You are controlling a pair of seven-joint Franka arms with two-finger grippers.
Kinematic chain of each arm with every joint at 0, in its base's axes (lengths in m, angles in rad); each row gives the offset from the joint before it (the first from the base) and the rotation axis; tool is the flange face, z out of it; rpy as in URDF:
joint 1: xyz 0 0 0.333 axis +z
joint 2: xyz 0 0 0 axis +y
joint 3: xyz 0 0 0.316 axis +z
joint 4: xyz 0.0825 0 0 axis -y
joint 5: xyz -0.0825 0 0.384 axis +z
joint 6: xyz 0 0 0 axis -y
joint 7: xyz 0.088 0 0 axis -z
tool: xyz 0 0 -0.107 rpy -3.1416 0 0
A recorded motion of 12 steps. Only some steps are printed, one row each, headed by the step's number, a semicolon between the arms.
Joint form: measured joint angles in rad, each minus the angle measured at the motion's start. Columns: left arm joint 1, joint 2, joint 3, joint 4, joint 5, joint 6, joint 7; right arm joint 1, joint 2, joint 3, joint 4, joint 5, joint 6, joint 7.
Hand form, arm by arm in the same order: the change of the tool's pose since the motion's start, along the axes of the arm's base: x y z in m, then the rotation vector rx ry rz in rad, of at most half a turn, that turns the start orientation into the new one. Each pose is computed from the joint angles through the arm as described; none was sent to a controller.
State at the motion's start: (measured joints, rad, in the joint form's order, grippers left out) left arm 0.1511 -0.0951 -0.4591 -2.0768 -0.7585 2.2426 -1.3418; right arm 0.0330 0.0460 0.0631 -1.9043 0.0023 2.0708 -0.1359
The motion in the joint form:
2: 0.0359 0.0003 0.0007 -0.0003 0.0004 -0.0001 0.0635; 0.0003 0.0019 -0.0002 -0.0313 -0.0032 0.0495 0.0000
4: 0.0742 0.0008 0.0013 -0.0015 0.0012 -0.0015 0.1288; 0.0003 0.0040 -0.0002 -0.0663 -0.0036 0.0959 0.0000
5: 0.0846 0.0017 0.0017 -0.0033 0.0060 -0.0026 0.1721; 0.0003 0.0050 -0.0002 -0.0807 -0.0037 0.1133 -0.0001
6: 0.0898 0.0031 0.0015 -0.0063 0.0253 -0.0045 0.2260; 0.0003 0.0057 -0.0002 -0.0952 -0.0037 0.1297 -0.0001
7: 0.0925 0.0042 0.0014 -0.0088 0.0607 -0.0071 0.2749; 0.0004 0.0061 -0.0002 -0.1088 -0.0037 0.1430 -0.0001
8: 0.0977 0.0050 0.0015 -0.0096 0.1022 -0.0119 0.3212; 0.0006 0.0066 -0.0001 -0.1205 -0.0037 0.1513 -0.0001
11: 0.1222 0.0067 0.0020 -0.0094 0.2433 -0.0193 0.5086; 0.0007 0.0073 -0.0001 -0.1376 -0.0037 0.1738 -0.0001
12: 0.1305 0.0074 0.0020 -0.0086 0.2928 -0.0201 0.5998; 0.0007 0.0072 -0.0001 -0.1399 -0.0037 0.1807 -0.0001
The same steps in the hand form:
2: 0.0067 0.0192 -0.0003 0.0116 -0.0363 -0.0141; -0.0002 -0.0001 -0.0114 -0.0013 -0.0165 0.0012
4: 0.0128 0.0399 -0.0012 0.0253 -0.0710 -0.0283; -0.0019 -0.0003 -0.0248 -0.0006 -0.0258 0.0014
5: 0.0142 0.0458 -0.0027 0.0381 -0.0931 -0.0548; -0.0029 -0.0003 -0.0306 -0.0004 -0.0278 0.0016
6: 0.0145 0.0490 -0.0054 0.0653 -0.1209 -0.1029; -0.0041 -0.0004 -0.0363 -0.0003 -0.0290 0.0016
7: 0.0143 0.0513 -0.0080 0.1049 -0.1474 -0.1580; -0.0055 -0.0005 -0.0417 -0.0003 -0.0283 0.0017
8: 0.0145 0.0549 -0.0099 0.1485 -0.1720 -0.2134; -0.0071 -0.0005 -0.0467 -0.0006 -0.0244 0.0020
11: 0.0171 0.0719 -0.0133 0.3020 -0.2687 -0.4215; -0.0085 -0.0005 -0.0530 -0.0001 -0.0291 0.0021
12: 0.0182 0.0777 -0.0139 0.3590 -0.3116 -0.5188; -0.0084 -0.0005 -0.0533 0.0003 -0.0337 0.0021

